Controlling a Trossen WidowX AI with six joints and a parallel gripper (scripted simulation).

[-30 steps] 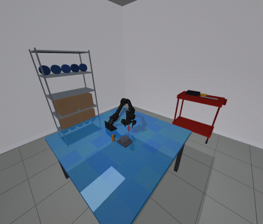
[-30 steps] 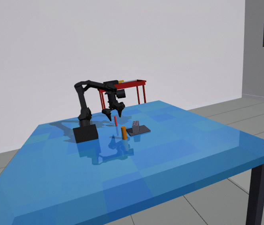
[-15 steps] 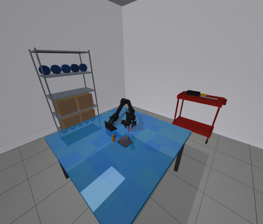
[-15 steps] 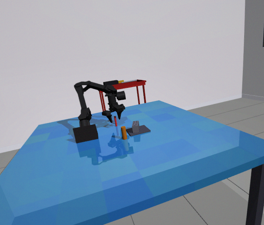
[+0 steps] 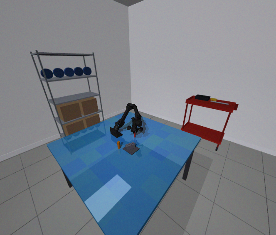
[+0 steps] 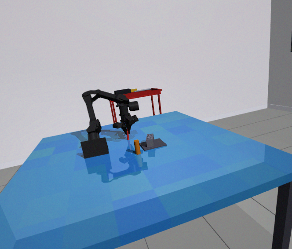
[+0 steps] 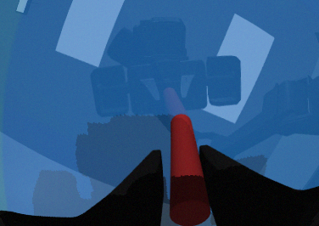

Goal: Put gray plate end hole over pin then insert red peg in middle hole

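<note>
Right now the gray plate is 190 mm to the right of my gripper tip, 100 mm ahead of it and 10 mm above it. Also, from my gripper tip: orange cylinder (260 mm to the right); dark base (170 mm to the right, 110 mm ahead, 30 mm below); red peg (right at my gripper tip).
</note>
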